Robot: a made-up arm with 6 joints. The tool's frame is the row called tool.
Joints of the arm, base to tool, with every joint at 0 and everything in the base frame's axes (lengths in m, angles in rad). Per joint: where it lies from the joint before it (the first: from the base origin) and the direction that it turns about. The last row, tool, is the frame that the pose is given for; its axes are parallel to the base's.
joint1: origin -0.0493 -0.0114 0.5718 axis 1 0 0
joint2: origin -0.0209 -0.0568 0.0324 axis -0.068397 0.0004 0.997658
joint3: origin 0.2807 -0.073 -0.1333 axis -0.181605 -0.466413 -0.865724
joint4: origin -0.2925 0.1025 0.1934 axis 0 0 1
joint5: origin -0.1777 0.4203 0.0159 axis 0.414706 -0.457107 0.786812
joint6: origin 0.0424 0.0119 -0.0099 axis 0 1 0
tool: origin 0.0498 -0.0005 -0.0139
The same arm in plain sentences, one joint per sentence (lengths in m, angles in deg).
The arm has six revolute joints in a row. What follows holds with every joint at zero, and every direction is one of the base frame's. The first joint sits 0.0493 m along -x and 0.0114 m along -y and 0.5718 m along +z from the base frame's origin and rotates about +x. The second joint sits 0.0209 m along -x and 0.0568 m along -y and 0.0324 m along +z from the first joint and rotates about the direction (-0.068397, 0.0004, 0.997658). The third joint sits 0.2807 m along +x and 0.073 m along -y and 0.1333 m along -z from the second joint and rotates about the direction (-0.181605, -0.466413, -0.865724). The fourth joint sits 0.2925 m along -x and 0.1025 m along +y and 0.1934 m along +z from the third joint and rotates about +z. The fifth joint sits 0.1777 m along -x and 0.4203 m along +y and 0.0159 m along +z from the fourth joint and rotates about the direction (0.414706, -0.457107, 0.786812). The sixth joint sits 0.0424 m along +x and 0.0119 m along +y and 0.0099 m along -z from the fifth joint and rotates about +y. The tool frame, which is the frame that the pose is given for, sits 0.0498 m along +x and 0.0005 m along -y and 0.0139 m along -z from the sixth joint; its axes are parallel to the base frame's.
